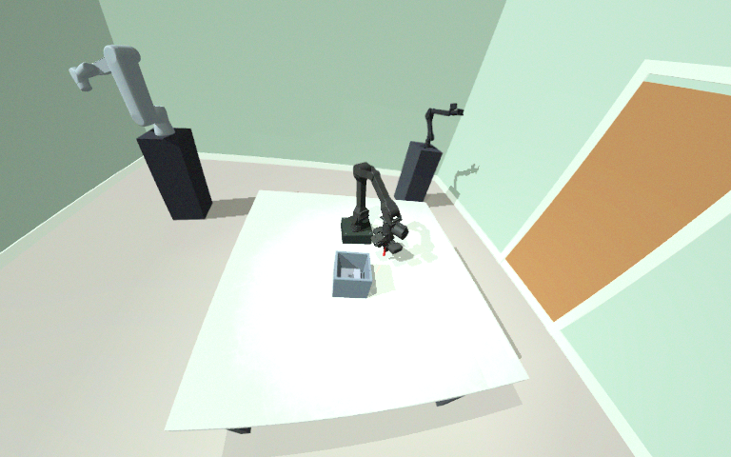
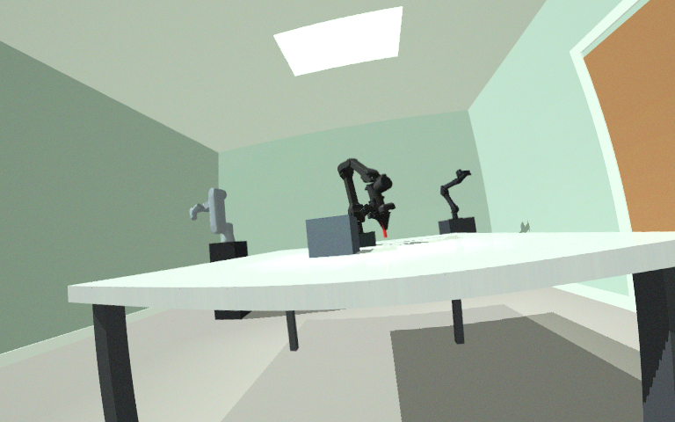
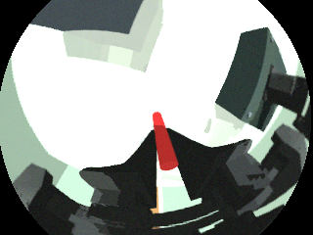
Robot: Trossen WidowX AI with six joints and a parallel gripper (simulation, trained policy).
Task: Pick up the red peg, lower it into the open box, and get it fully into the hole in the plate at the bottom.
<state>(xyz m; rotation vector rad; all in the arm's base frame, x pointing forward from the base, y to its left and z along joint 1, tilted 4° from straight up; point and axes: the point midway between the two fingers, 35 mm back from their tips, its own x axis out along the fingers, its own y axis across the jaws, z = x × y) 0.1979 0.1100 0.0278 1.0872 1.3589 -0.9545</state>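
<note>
Now: gripper tip 22 cm to the left of the pale plate, 13 cm short of it and 3 cm above it. Round my gripper tip: red peg (1 cm to the right, 1 cm above).
</note>
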